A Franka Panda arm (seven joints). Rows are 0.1 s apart.
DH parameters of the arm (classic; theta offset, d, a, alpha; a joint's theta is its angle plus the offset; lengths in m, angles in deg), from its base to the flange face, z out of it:
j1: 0 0.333 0 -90
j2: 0 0 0 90
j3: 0 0.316 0.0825 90
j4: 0 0 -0.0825 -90
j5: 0 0.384 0 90
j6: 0 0 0.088 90
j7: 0 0.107 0 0
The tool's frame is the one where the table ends.
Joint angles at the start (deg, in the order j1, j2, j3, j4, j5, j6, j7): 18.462 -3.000 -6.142 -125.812 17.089 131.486 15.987
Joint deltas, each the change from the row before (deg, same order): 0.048 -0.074 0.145 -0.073 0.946 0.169 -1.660; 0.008 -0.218 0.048 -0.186 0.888 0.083 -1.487; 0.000 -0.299 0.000 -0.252 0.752 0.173 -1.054; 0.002 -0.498 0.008 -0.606 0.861 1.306 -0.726; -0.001 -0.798 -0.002 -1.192 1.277 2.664 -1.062; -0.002 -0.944 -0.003 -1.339 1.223 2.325 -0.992; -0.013 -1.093 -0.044 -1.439 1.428 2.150 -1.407; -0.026 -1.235 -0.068 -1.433 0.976 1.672 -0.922
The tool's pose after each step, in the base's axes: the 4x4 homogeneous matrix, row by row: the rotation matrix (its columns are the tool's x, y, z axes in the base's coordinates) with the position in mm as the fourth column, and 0 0 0 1 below. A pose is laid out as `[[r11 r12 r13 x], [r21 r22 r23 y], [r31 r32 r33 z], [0 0 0 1]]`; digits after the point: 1 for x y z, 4 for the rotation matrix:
[[0.9717 -0.2048 0.1179 522.8], [-0.2298 -0.9354 0.2686 122.4], [0.0553 -0.2881 -0.9560 422.8], [0 0 0 1]]
[[0.9751 -0.1872 0.1191 521.7], [-0.2138 -0.9358 0.2803 122.9], [0.0590 -0.2988 -0.9525 423.5], [0 0 0 1]]
[[0.9767 -0.1763 0.1224 520.6], [-0.2051 -0.9347 0.2904 122.8], [0.0632 -0.3087 -0.9491 424.6], [0 0 0 1]]
[[0.9747 -0.1722 0.1427 519.6], [-0.2085 -0.9306 0.3010 121.7], [0.0809 -0.3231 -0.9429 426.5], [0 0 0 1]]
[[0.9689 -0.1678 0.1817 517.9], [-0.2189 -0.9238 0.3141 119.2], [0.1152 -0.3441 -0.9318 428.8], [0 0 0 1]]
[[0.9627 -0.1644 0.2148 514.8], [-0.2292 -0.9174 0.3252 116.3], [0.1436 -0.3623 -0.9209 430.5], [0 0 0 1]]
[[0.9565 -0.1570 0.2460 510.8], [-0.2363 -0.9113 0.3372 112.7], [0.1712 -0.3807 -0.9087 432.3], [0 0 0 1]]
[[0.9502 -0.1534 0.2714 505.7], [-0.2447 -0.9063 0.3446 108.8], [0.1931 -0.3938 -0.8987 434.5], [0 0 0 1]]

